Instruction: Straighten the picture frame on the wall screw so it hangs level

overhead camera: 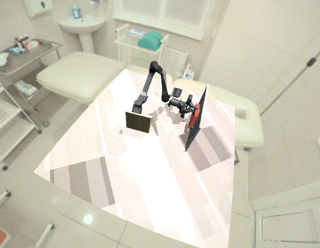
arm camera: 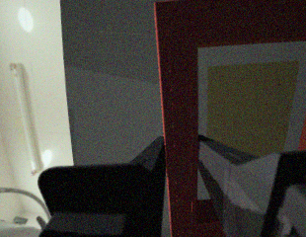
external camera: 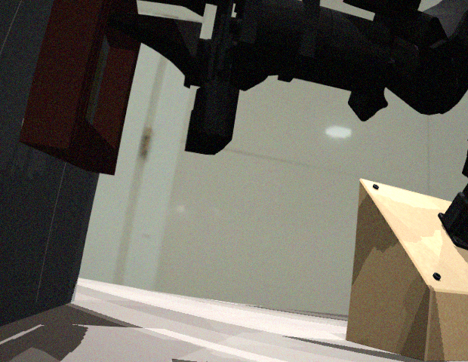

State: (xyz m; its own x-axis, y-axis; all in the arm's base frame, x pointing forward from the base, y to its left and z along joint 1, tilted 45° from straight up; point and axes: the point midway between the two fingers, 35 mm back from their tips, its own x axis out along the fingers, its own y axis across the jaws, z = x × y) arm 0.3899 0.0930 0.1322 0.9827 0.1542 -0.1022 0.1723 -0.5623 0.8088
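Now: the red picture frame 10 mm to the right of my gripper tip and 50 mm below it. The rest, counted from my gripper tip: white wall panel 20 mm ahead, 10 mm to the left, 70 mm below.
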